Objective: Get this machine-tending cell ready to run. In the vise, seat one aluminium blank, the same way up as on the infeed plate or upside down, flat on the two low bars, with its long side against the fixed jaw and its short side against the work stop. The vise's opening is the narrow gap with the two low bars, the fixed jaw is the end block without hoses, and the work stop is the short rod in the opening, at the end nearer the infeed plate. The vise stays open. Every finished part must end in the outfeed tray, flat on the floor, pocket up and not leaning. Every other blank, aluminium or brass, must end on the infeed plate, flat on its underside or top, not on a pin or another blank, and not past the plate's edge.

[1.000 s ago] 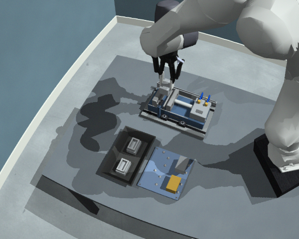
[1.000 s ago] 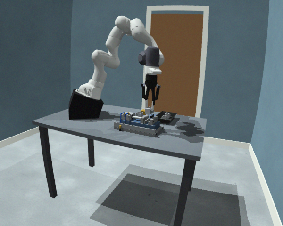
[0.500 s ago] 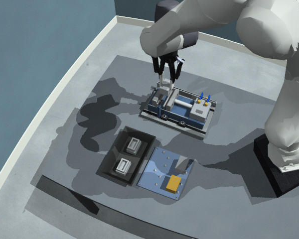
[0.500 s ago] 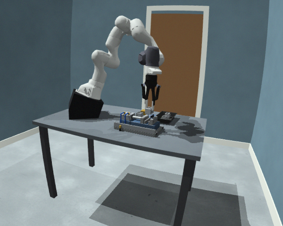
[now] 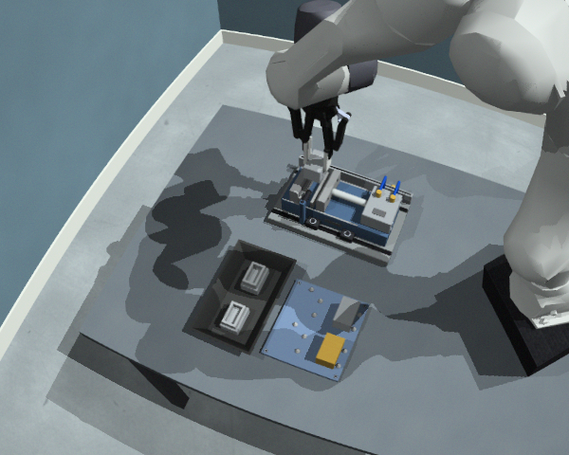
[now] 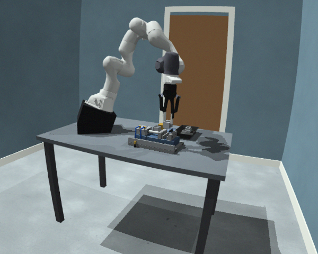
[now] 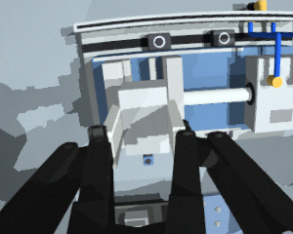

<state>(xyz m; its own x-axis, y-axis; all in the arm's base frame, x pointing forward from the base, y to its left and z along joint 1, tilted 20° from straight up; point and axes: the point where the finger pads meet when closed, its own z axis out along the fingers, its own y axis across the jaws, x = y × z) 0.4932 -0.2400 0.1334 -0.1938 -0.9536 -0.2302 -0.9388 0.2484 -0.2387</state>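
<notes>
The moving jaw is 30 mm behind my hand, 10 mm to the left of it and 100 mm below it. The rest, counted from my hand: vise: 70 mm behind, 20 mm to the left, 140 mm below; then fixed jaw: 30 mm ahead, 100 mm below; then vise hose block: 160 mm behind, 40 mm to the left, 100 mm below.
</notes>
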